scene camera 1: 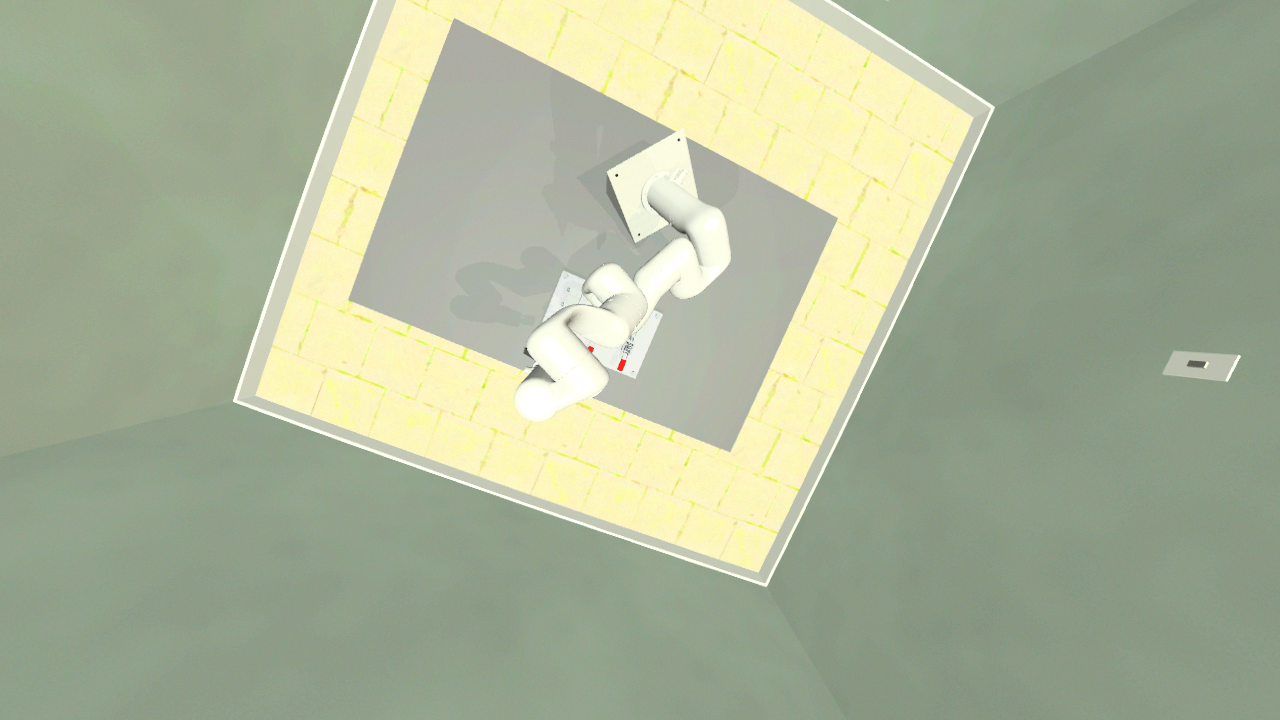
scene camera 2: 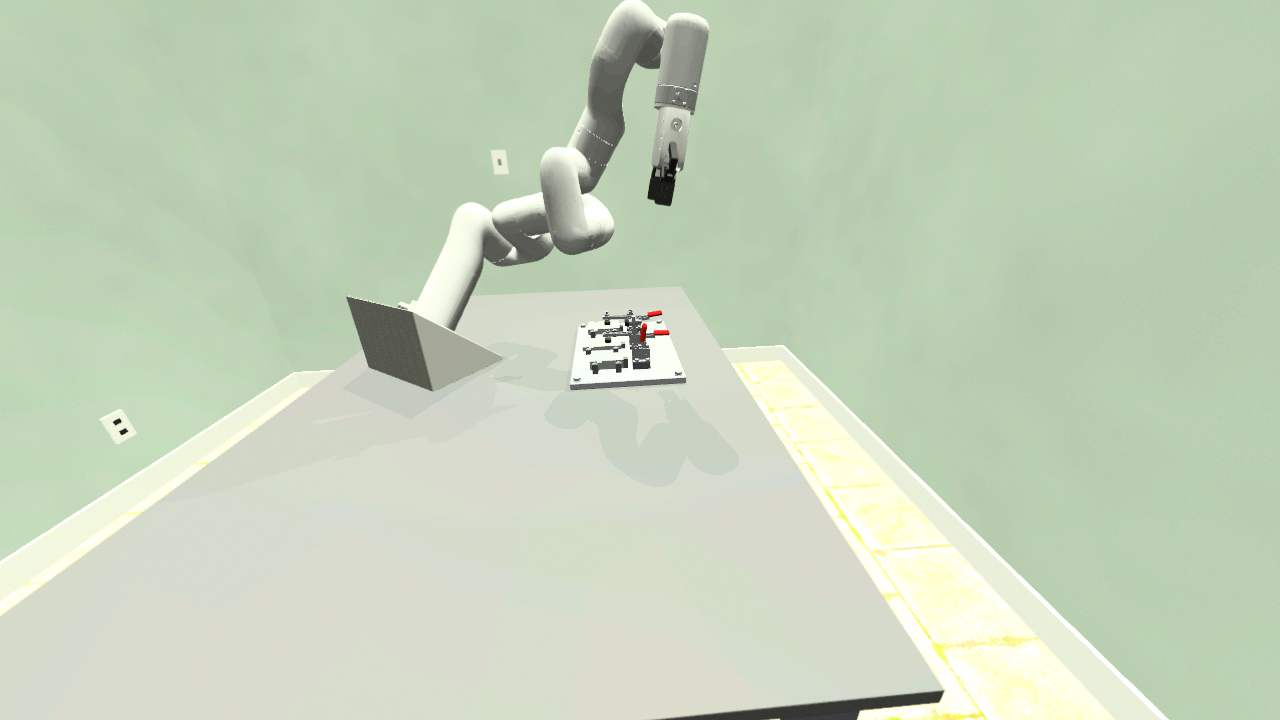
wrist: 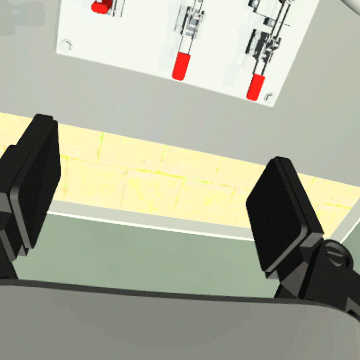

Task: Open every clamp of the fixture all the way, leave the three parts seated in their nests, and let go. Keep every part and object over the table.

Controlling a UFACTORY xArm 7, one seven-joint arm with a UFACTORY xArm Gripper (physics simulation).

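Places are measured from the arm's base along level axes (x right, y ahead, z up), in millimetres.
Where they show: gripper, fingertip midpoint: [scene camera 2: 658, 202] [wrist: 163, 163]; arm's base, origin of the base link: [scene camera 1: 659, 193] [scene camera 2: 430, 328].
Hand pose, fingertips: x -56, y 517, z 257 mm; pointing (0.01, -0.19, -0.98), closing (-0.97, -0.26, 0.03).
Observation:
Each offset is from my fingertips to the top centre of the thing. "spot": to the spot under its first point. Level surfaces: height alone.
The fixture is a white plate @[dz -324, dx -26, dy -87 mm] [scene camera 1: 646, 338] [scene camera 2: 617, 377] [wrist: 130, 50] on the grey table, carrying clamps with red handles. One handle @[dz -230, dx +74, dy -24 mm] [scene camera 2: 643, 332] [wrist: 101, 7] stands upright, at the clamp nearest scene camera 2. The middle handle @[spot: dz -291, dx -36, dy -1 mm] [scene camera 2: 660, 333] [wrist: 181, 66] and the far handle @[spot: dz -278, dx -144, dy -26 mm] [scene camera 2: 654, 313] [wrist: 255, 87] lie outward and low, with their clamp arms reaching inward across the plate. Small dark parts @[spot: dz -314, dx +9, dy -127 mm] [scene camera 2: 604, 348] @[spot: dz -310, dx +110, dy -98 mm] [scene camera 2: 608, 365] sit in a row on the plate; their exact seating is too small to tell. My gripper [scene camera 2: 662, 192] [wrist: 163, 163] is open and empty, high above the fixture's handle side.
The grey table @[dz -339 mm] [scene camera 1: 716, 358] [scene camera 2: 537, 573] [wrist: 150, 110] has its edge just beyond the handle side of the fixture. Yellow floor tiles [wrist: 145, 185] show past it. The arm's slanted base [scene camera 1: 626, 192] [scene camera 2: 393, 349] stands on the opposite side.

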